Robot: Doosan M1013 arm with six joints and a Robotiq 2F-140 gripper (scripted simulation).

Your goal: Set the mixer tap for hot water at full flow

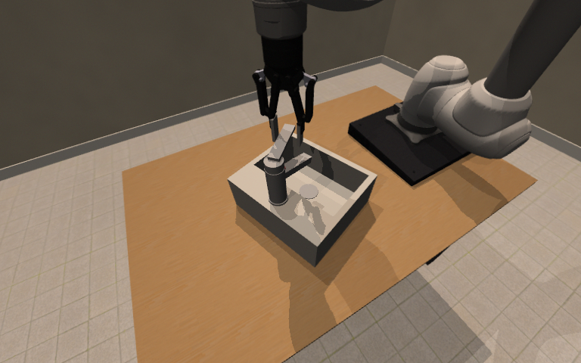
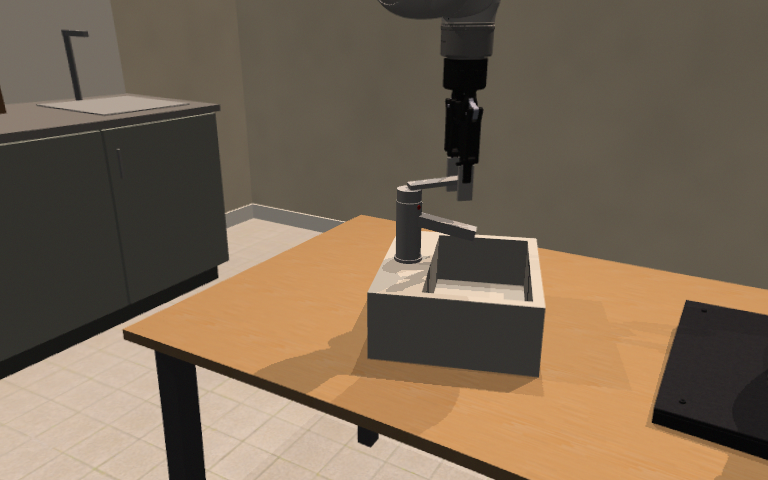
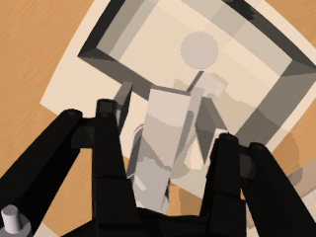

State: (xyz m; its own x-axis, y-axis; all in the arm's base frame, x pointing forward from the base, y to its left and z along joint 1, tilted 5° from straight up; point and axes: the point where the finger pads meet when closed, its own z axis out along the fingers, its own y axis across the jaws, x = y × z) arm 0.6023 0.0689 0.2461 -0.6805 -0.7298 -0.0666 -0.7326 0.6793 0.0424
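Now: hand 30 mm short of the flat lever and 30 mm to the right of it. Also, from my hand: grey mixer tap 50 mm ahead, 50 mm to the left, 50 mm below; then square sink basin 40 mm behind, 20 mm to the left, 240 mm below.
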